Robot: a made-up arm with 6 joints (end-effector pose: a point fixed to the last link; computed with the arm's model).
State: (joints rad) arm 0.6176 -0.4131 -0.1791 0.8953 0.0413 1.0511
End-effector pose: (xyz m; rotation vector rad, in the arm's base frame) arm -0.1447 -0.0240 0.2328 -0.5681 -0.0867 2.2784
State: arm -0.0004 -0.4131 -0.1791 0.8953 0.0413 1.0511
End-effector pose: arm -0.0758 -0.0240 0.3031 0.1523 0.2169 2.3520
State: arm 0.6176 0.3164 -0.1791 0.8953 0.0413 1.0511
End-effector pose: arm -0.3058 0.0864 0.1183 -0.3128 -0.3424 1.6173
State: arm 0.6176 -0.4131 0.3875 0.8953 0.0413 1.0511
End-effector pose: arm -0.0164 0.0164 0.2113 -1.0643 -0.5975 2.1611
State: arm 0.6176 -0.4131 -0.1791 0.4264 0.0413 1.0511
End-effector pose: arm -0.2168 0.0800 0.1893 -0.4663 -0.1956 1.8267
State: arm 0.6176 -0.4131 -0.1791 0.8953 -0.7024 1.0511
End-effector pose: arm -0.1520 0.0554 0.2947 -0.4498 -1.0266 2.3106
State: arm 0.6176 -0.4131 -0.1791 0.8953 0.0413 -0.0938
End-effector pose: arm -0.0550 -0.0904 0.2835 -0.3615 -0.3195 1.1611
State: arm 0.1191 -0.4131 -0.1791 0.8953 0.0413 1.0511
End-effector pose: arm -0.0923 -0.0240 0.2931 0.0115 0.1586 2.3520
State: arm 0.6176 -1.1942 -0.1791 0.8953 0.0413 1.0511
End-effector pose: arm 0.0464 0.0347 0.3685 -0.8656 0.2976 2.9429
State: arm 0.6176 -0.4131 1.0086 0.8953 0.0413 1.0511
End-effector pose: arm 0.1062 0.0755 0.2717 -1.5662 -1.1540 1.8495
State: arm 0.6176 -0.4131 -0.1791 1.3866 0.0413 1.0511
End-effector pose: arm -0.0311 -0.0802 0.2926 -0.6710 0.0575 2.7471
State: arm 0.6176 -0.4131 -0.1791 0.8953 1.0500 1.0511
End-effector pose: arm -0.1909 -0.1493 0.2477 -0.6167 1.0882 1.8484
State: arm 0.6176 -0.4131 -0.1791 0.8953 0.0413 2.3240
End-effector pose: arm -0.2465 -0.1030 0.1944 0.5516 -0.2907 -2.6217
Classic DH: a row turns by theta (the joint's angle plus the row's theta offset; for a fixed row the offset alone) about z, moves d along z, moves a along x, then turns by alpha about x. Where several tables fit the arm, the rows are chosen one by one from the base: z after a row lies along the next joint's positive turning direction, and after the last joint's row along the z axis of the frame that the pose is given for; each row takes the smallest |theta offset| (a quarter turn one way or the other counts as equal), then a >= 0, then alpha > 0; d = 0 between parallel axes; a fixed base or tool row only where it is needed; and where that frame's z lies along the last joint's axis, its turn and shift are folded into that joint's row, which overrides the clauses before.
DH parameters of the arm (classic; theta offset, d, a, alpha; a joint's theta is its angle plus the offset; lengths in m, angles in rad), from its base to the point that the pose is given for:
base (fixed): 0 0.16 0 1.5708
joint 1: 0 -0.29 -0.03 1.5708
joint 2: 0 -0.27 0.04 -1.5708
joint 3: 0 0.13 0.07 -1.5708
joint 4: 0 -0.03 -0.31 -1.5708
joint 5: 0 0.08 -0.06 1.5708
joint 6: -0.7854 0 0.1131 0
tool (fixed): 0.7854 -0.13 0 0

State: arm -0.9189 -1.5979 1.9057 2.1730 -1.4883 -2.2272
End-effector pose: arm 0.5421 0.4978 0.2064 2.2896 0.2183 1.4940
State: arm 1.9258 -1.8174 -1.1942 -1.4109 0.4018 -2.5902
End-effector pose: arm 0.0004 0.1897 -0.2822 -1.2153 1.3917 1.7986
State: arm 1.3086 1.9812 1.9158 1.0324 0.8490 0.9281
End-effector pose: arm -0.2555 0.2165 -0.2886 -0.4541 -0.1726 -1.1460
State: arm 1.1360 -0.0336 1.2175 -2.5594 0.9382 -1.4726
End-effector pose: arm -0.5791 0.4440 0.6172 2.2812 1.4017 -0.2745
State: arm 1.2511 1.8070 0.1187 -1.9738 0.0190 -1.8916
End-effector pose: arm -0.0847 -0.1087 0.3740 -0.4817 -1.1577 0.4514
